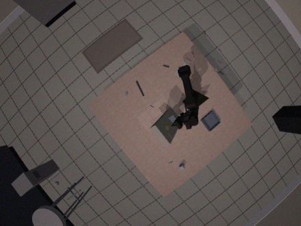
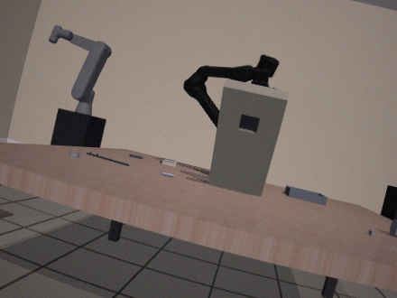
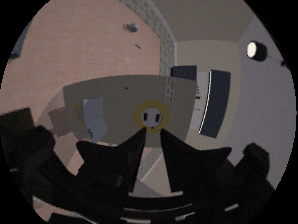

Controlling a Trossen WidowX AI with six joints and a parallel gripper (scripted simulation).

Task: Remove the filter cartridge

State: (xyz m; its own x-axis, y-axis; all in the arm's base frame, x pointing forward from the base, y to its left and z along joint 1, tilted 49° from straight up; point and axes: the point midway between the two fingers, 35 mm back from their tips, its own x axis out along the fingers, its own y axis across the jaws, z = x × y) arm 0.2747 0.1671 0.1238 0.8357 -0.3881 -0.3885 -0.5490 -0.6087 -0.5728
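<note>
The round filter cartridge is 6 cm ahead of my gripper tip and 4 cm below it. The rest, counted from my gripper tip: grey service panel: 1 cm ahead, 11 cm below; blue-grey tray: 38 cm behind, 26 cm to the left, 26 cm below.
</note>
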